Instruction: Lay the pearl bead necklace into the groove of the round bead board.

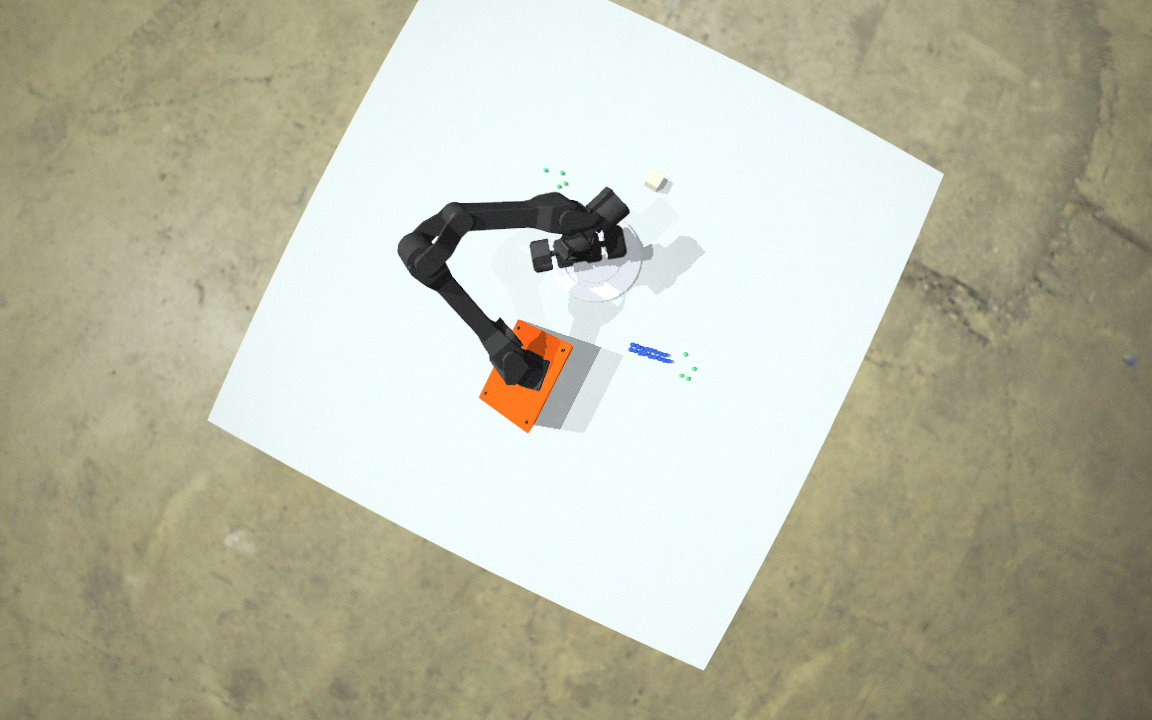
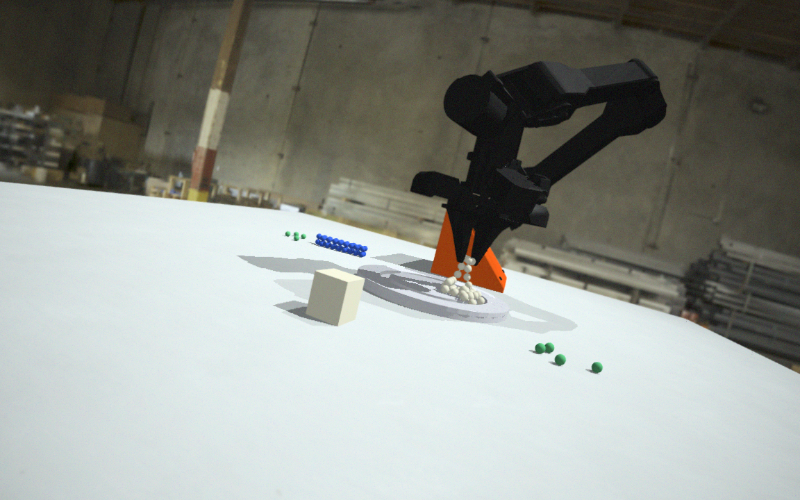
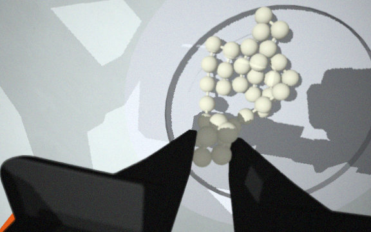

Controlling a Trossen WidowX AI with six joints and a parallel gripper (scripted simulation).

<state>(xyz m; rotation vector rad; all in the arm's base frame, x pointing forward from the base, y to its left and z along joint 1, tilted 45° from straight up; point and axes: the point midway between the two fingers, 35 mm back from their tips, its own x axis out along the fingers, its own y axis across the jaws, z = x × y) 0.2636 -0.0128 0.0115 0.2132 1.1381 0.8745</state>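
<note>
My gripper tip is now 40 mm above the round bead board, 30 mm to the left of it and 20 mm short of it. From my gripper tip the other things lie so: cream cube 220 mm ahead, 100 mm to the right, 30 mm below.
</note>
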